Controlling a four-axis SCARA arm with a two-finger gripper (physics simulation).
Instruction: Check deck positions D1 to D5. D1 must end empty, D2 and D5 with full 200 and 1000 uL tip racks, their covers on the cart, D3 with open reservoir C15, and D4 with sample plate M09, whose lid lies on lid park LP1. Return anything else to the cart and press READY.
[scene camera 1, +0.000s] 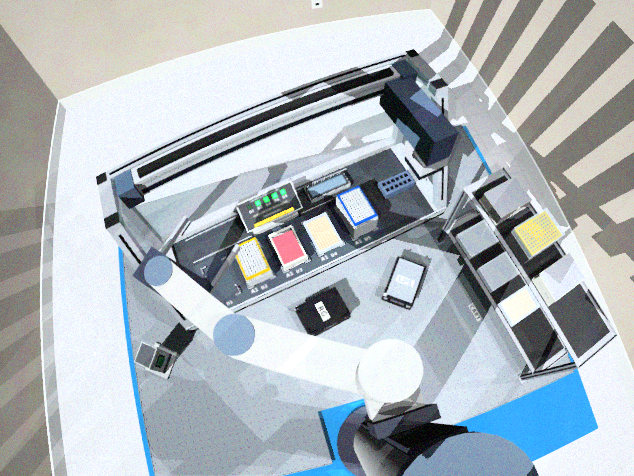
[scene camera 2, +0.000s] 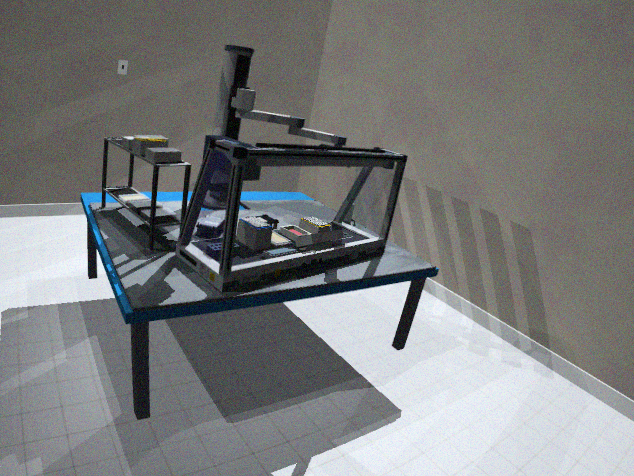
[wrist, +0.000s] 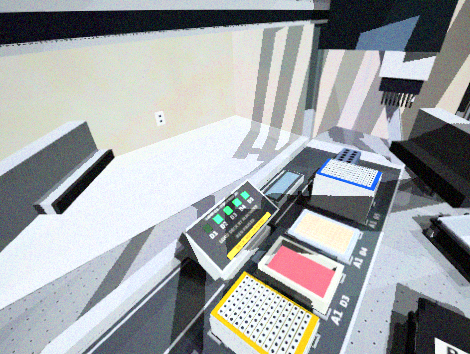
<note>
The gripper holds nothing. Also in view: a wash trough.
The gripper also shows in the wrist view.
</note>
